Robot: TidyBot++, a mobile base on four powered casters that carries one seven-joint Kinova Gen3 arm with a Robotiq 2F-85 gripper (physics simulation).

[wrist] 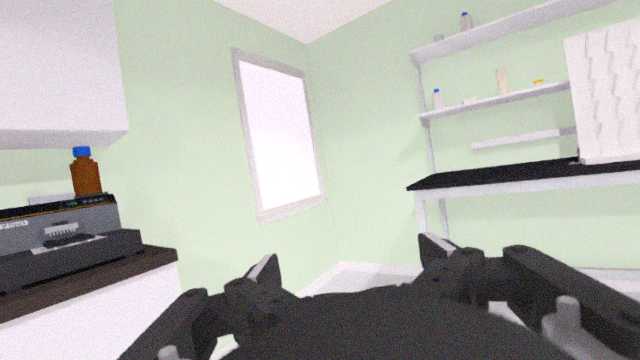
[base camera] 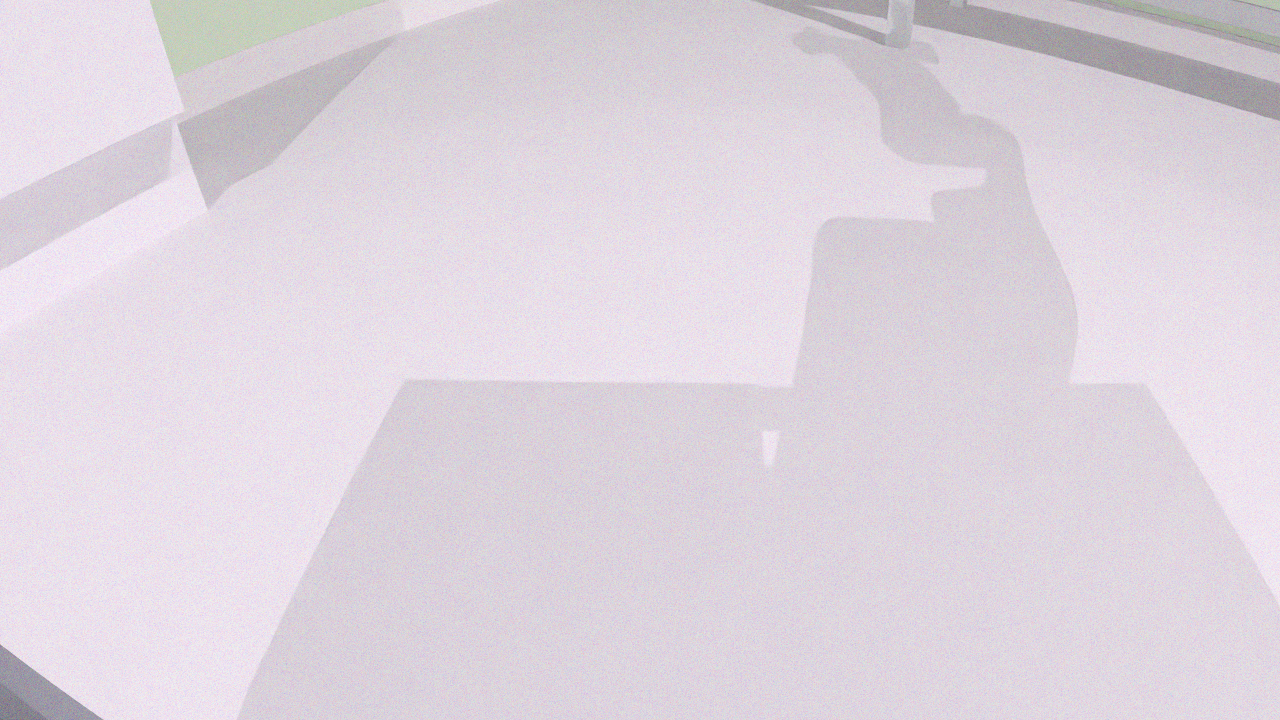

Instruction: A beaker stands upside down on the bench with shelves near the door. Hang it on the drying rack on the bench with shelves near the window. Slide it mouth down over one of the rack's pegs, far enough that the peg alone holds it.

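My gripper is open in the wrist view, with its fingers wide apart and no object between them. The white drying rack stands upright at the right edge of the wrist view, with rows of pegs; part of it is cut off. It stands on the black top of the bench with shelves, well beyond my gripper. The upside-down beaker and the bench near the door do not show in either view that I can make out.
A window is in the wall left of the rack's bench. Shelves above that bench hold small bottles. At left, a counter carries a grey device and a brown bottle. A bench leg stands far ahead in the base view.
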